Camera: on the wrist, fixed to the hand. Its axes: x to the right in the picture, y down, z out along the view.
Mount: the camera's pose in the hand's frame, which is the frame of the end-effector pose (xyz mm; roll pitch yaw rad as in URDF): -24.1 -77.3 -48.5 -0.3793 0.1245 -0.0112
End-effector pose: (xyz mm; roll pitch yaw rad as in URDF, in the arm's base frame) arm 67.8 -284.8 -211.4 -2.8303 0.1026 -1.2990
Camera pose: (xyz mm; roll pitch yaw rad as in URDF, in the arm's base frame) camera 119.9 -252.8 -139.5 3.0731 -0.0194 -1.3265
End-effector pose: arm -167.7 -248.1 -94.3 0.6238 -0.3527 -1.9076
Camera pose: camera -202.4 -242.9 -181.9 0.2259 -0.2445 -1.8421
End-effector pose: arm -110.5 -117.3 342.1 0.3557 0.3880 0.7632
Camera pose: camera -108.0 -191.8 284.2 -0.0066 0.5083 0.8008
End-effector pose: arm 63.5 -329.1 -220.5 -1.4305 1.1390 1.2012
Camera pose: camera 137.6 -300.7 -169.4 -2.0769 1.1285 0.9060
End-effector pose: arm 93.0 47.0 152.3 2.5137 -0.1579 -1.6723
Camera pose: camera 185.9 60.5 142.4 2.1179 -0.2515 -1.5876
